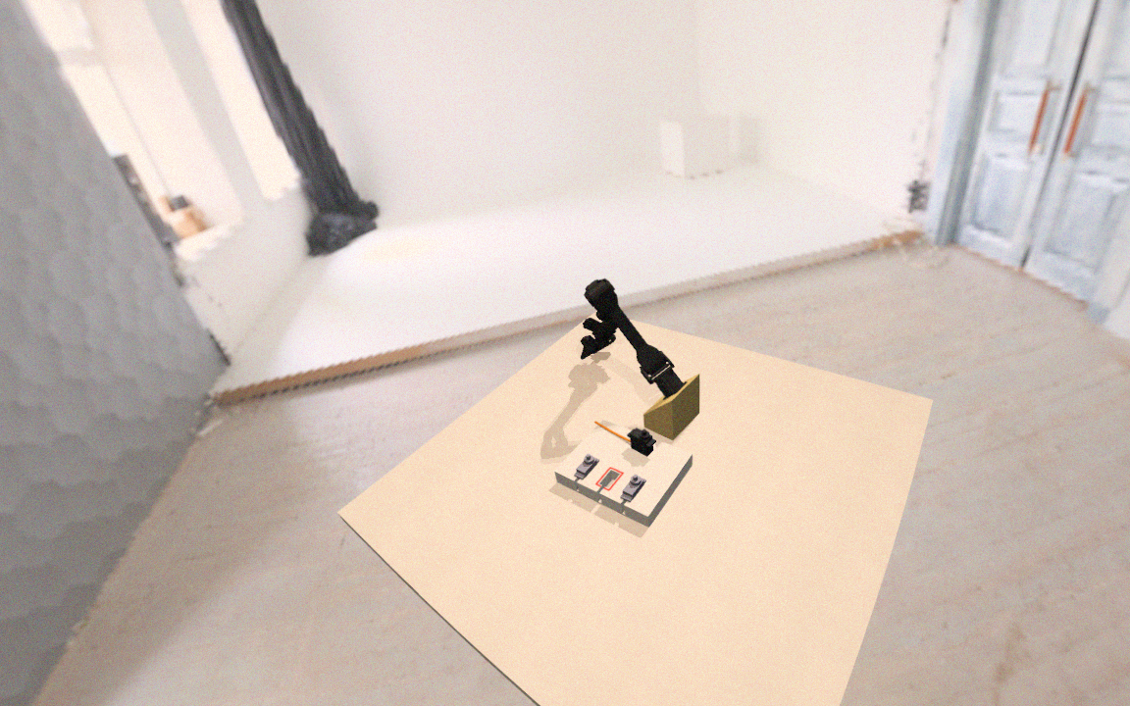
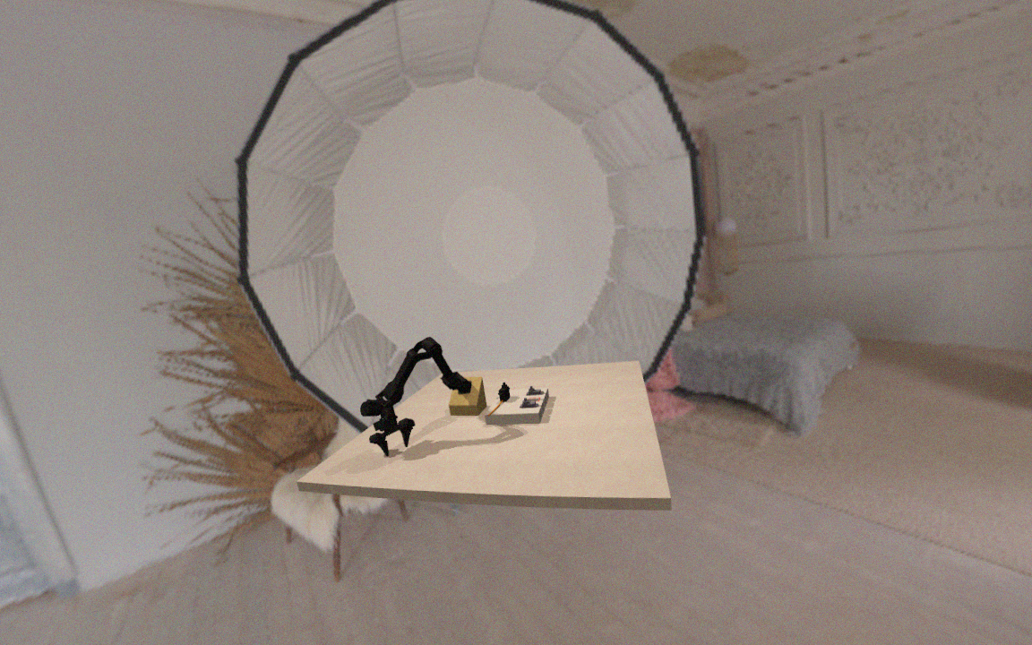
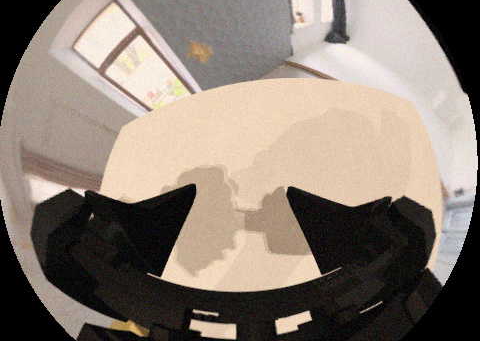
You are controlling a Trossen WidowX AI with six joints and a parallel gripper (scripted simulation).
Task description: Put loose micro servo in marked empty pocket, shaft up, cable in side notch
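My gripper tip is now 35 cm short of the white deck and 43 cm to the right of it.
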